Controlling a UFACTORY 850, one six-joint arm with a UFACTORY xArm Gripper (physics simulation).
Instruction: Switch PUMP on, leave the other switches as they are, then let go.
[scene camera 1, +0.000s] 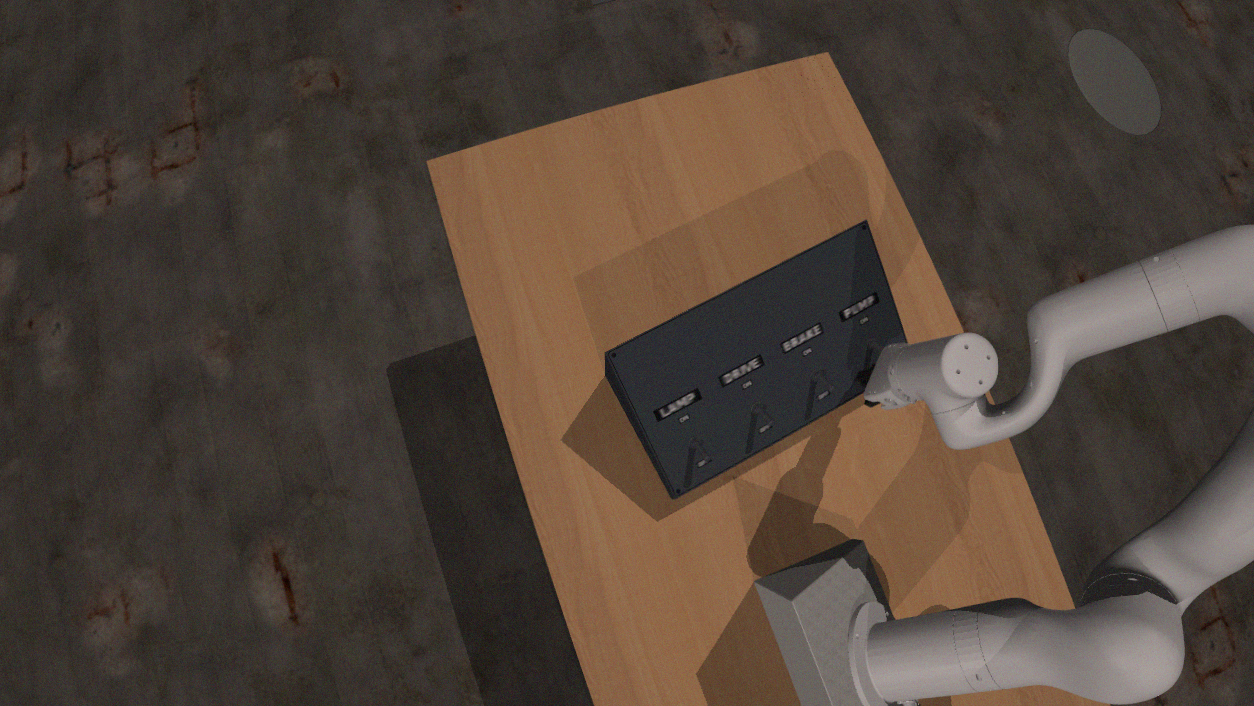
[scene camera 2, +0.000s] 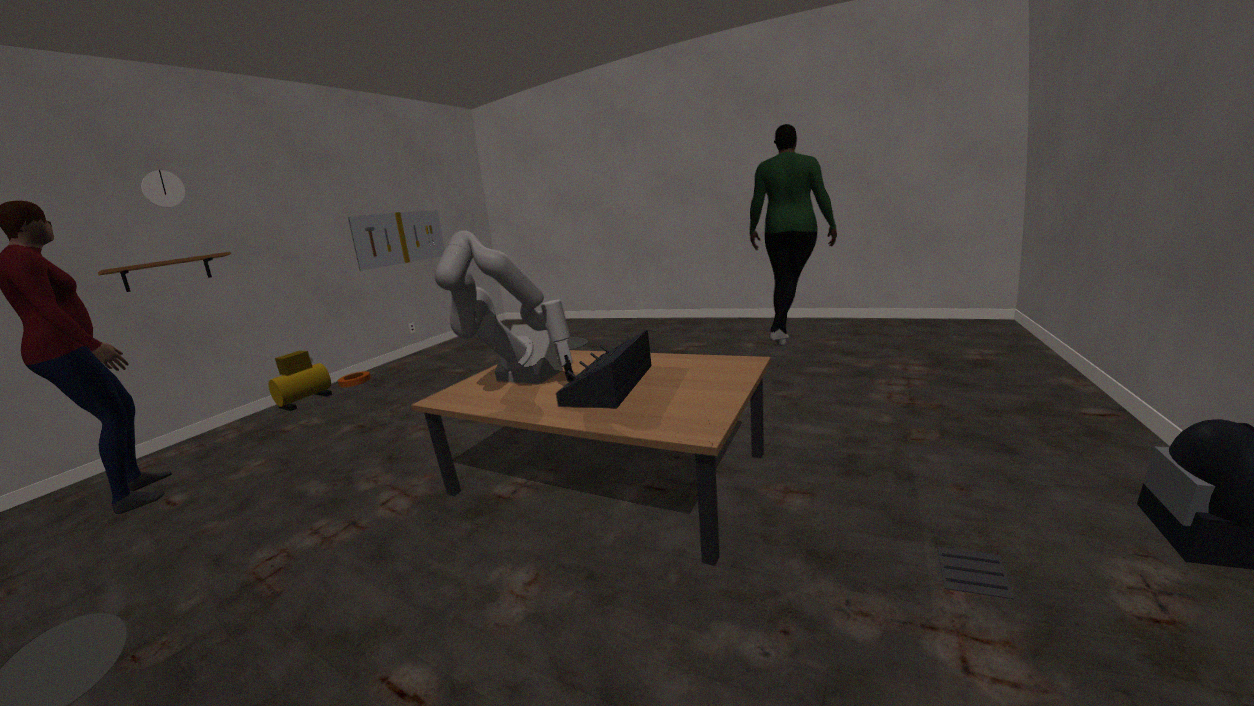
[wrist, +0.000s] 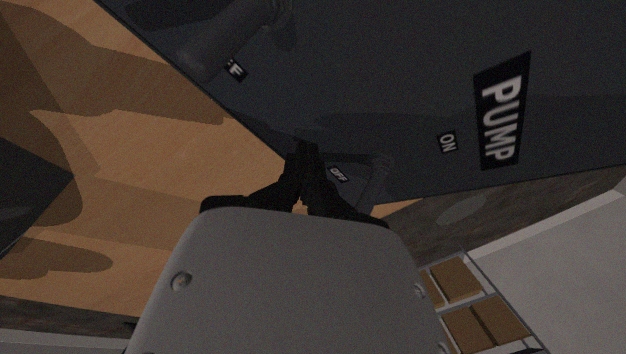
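Note:
The dark sloped switch panel (scene camera 1: 728, 306) (scene camera 2: 629, 370) (wrist: 390, 75) stands on the table. The PUMP label (scene camera 1: 858, 306) (wrist: 501, 117) is at its right end in scene camera 1. The PUMP lever (wrist: 374, 184) leans to the OFF side as far as it shows; its tip is hidden behind my gripper. The BRAKE lever (wrist: 225, 40) leans over its OFF mark. The LAMP label (scene camera 1: 677, 404) and DRIVE label (scene camera 1: 741, 370) also show, their levers on the OFF side. My gripper (scene camera 1: 867, 386) (scene camera 2: 569, 376) (wrist: 303, 155) is shut and empty, beside the PUMP lever at the panel's lower edge.
The wooden table (scene camera 1: 544, 201) (scene camera 2: 702, 420) carries the panel and the arm's base (scene camera 1: 811, 605). In scene camera 2, a person in green (scene camera 2: 789, 197) is at the back and a person in red (scene camera 2: 39, 302) at the left. Shelved boxes (wrist: 455, 280) show in the wrist view.

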